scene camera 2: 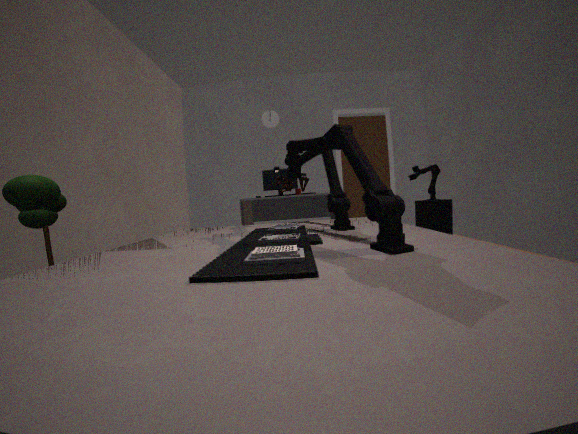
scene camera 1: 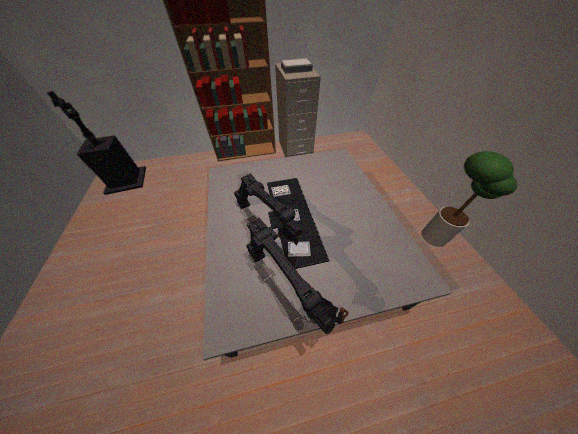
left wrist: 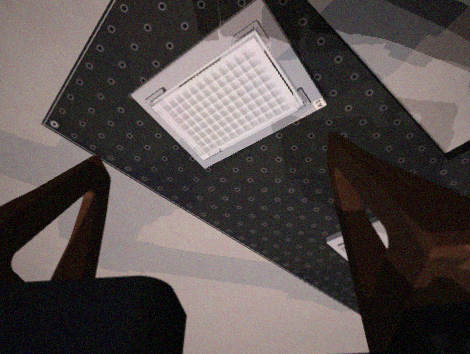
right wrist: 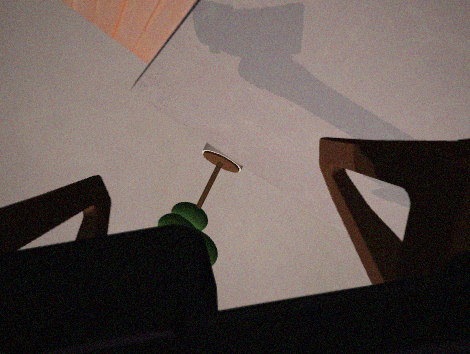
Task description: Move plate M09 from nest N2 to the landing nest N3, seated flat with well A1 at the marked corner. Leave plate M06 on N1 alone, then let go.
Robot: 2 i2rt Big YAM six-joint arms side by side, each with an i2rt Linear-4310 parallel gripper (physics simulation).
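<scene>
A white well plate (scene camera 1: 299, 248) (left wrist: 227, 95) sits in its pale nest (left wrist: 207, 164) near one end of the black board (scene camera 1: 312, 259) (scene camera 2: 250, 278) (left wrist: 115, 135); the A1 mark shows at one nest corner. Another plate (scene camera 1: 281, 190) (scene camera 2: 275, 249) sits at the other end. The middle nest (scene camera 1: 297, 215) (scene camera 2: 282, 237) is partly hidden by the arm in scene camera 1. I cannot read which plate is M09 or M06. My left gripper (scene camera 1: 296, 237) (scene camera 2: 295, 186) (left wrist: 212, 156) is open, above the board. My right gripper (scene camera 1: 342, 315) (right wrist: 213, 169) is open and empty, beyond the table's front edge.
The grey table (scene camera 1: 240, 320) carries both arms and the board. A potted plant (scene camera 1: 444, 227) (scene camera 2: 32, 195) (right wrist: 220, 161) stands off its side. A bookshelf (scene camera 1: 270, 85) and a filing cabinet (scene camera 1: 295, 120) stand behind. A black pedestal (scene camera 1: 112, 162) (scene camera 2: 434, 215) bears another small arm.
</scene>
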